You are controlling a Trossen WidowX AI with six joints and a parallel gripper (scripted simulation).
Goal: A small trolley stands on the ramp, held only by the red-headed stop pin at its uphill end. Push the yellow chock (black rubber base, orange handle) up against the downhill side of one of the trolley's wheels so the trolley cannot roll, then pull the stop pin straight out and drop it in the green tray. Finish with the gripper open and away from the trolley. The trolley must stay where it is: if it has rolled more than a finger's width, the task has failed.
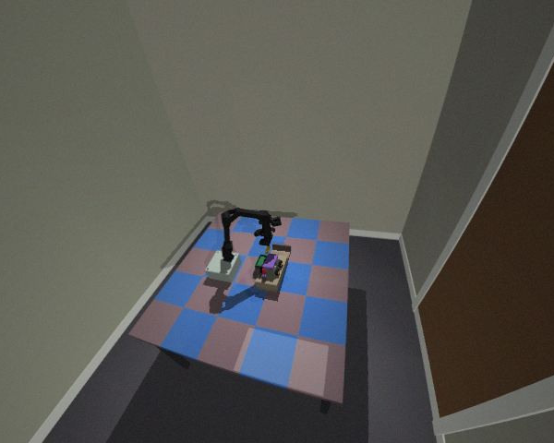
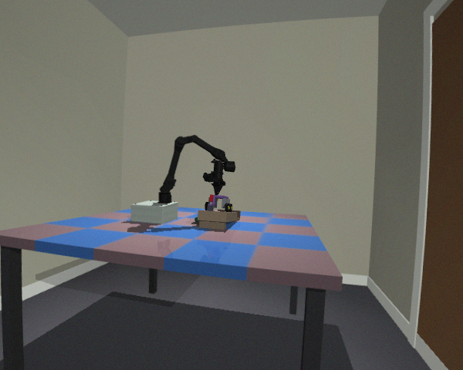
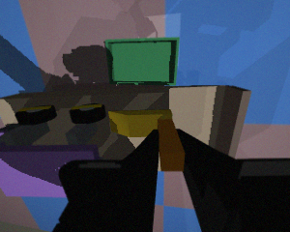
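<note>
Right now the red-headed stop pin is 6 cm ahead of my gripper tip, 24 cm to the right of it and 2 cm below it. Round my gripper tip: green tray (5 cm behind, 5 cm to the right, 16 cm below); yellow chock (2 cm to the right, 1 cm below); trolley (7 cm ahead, 14 cm to the right, 4 cm below).
</note>
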